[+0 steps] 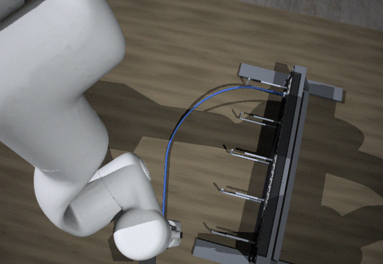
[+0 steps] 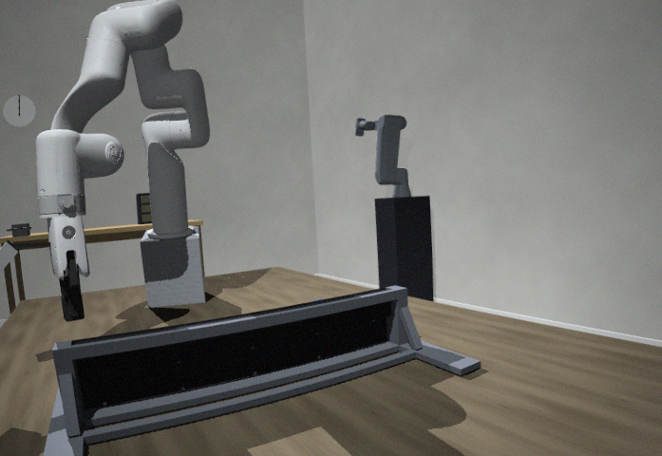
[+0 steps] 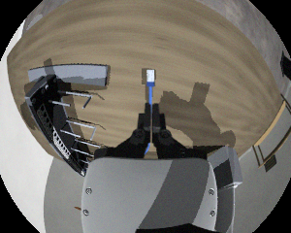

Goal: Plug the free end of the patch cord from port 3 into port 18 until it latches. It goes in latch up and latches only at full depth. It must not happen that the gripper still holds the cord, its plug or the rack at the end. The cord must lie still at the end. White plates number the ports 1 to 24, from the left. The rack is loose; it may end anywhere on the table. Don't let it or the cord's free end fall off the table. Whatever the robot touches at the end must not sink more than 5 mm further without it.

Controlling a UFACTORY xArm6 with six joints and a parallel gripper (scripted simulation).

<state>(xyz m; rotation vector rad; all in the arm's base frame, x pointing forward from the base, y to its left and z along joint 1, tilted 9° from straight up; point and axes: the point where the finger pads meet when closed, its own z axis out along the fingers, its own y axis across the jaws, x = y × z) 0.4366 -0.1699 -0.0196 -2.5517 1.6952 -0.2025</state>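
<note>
My hand is 1 cm short of the plug, 2 cm to the left of it and 9 cm above it.
</note>
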